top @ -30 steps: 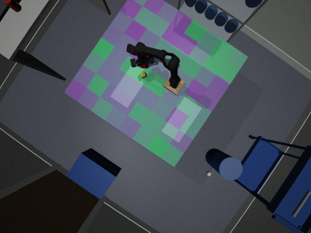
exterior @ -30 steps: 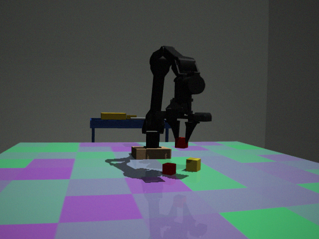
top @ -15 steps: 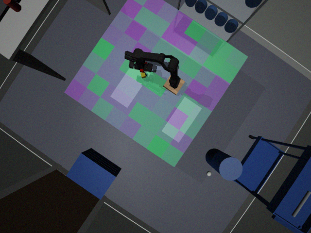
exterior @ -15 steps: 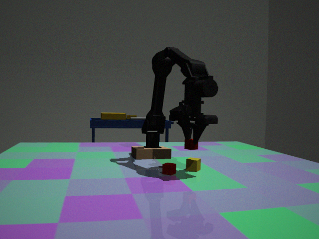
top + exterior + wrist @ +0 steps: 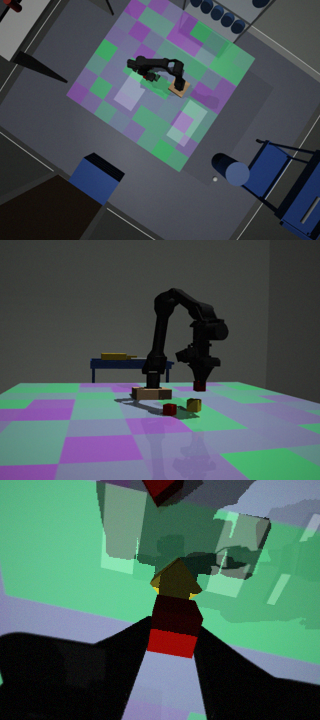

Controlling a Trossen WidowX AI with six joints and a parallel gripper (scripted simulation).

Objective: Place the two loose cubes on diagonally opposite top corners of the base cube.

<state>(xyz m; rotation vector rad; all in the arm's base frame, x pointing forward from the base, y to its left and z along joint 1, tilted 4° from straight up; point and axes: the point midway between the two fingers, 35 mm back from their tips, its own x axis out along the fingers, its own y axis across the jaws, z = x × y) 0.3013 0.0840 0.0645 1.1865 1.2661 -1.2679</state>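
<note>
My gripper tip is 70 mm above the yellow base cube and 20 mm to the left of it. Also, from my gripper tip: red cube 120 mm to the right, 70 mm below, 30 mm ahead.
</note>
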